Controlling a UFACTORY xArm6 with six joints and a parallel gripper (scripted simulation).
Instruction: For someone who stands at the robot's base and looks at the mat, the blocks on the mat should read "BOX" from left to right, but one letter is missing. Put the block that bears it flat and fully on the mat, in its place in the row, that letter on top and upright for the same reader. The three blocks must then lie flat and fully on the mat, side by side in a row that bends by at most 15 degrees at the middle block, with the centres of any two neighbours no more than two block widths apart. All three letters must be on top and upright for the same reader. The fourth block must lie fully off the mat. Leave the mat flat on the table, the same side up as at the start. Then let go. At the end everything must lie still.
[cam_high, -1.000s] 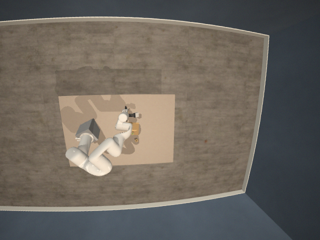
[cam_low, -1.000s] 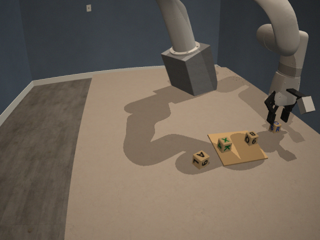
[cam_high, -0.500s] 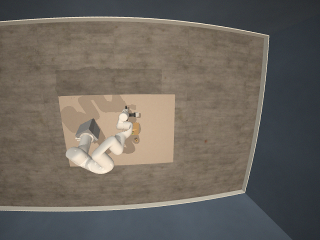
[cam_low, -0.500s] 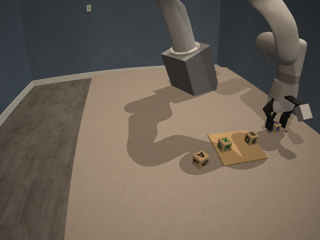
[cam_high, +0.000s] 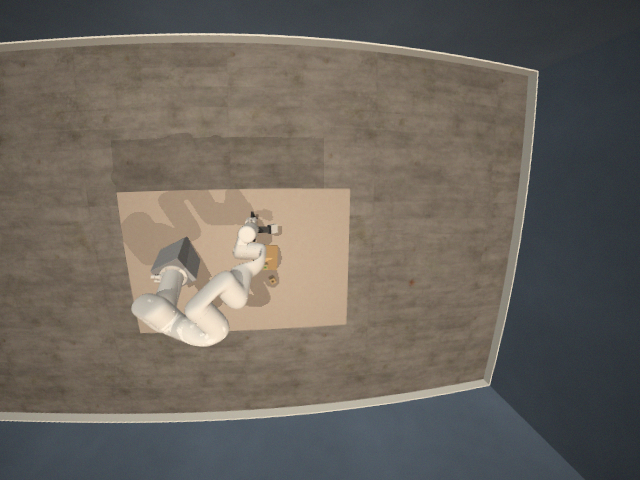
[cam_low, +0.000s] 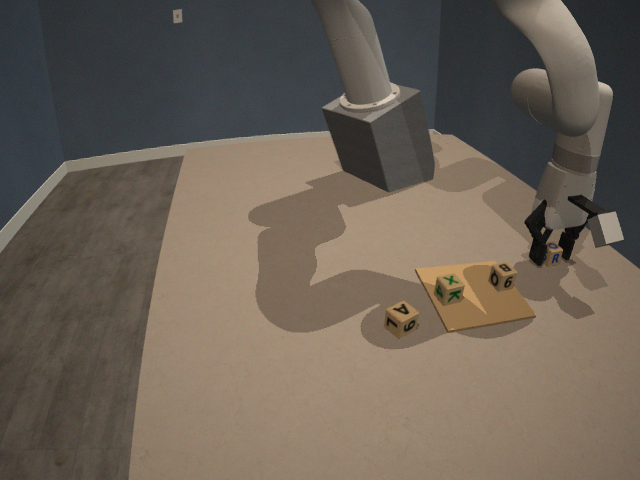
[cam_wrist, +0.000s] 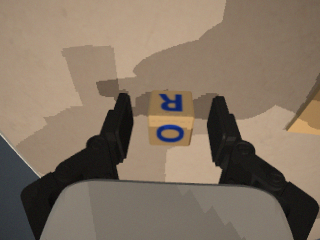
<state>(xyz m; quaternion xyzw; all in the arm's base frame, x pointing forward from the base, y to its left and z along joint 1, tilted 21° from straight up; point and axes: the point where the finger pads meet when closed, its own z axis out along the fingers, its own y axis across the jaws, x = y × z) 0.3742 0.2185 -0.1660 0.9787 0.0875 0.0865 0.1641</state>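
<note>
The orange mat lies 7 cm ahead of my hand, 18 cm to the right of it and 2 cm below it.
</note>
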